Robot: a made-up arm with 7 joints. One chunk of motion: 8 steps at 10 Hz.
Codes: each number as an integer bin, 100 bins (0 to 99) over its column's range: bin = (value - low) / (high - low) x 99, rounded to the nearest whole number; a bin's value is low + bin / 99 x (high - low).
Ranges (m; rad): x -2..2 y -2..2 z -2..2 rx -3.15..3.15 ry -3.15..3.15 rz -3.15..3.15
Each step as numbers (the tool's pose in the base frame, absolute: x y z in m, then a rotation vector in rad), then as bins.
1 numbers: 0.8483 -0.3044 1.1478 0.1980 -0.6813 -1.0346
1 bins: 70 42 78 53 39 33
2 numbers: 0.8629 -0.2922 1.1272 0.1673 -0.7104 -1.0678
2 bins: 71 42 77 52 38 33
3 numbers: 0.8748 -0.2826 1.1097 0.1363 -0.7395 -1.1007
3 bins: 71 43 77 52 38 32
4 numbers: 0.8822 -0.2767 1.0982 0.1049 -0.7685 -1.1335
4 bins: 71 43 77 51 37 32
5 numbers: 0.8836 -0.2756 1.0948 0.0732 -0.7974 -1.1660
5 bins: 71 43 77 51 37 31
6 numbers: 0.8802 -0.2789 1.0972 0.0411 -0.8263 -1.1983
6 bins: 71 43 77 50 37 31
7 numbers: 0.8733 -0.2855 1.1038 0.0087 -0.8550 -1.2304
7 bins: 71 42 77 50 36 30
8 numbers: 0.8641 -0.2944 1.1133 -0.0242 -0.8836 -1.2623
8 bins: 71 42 77 49 36 30
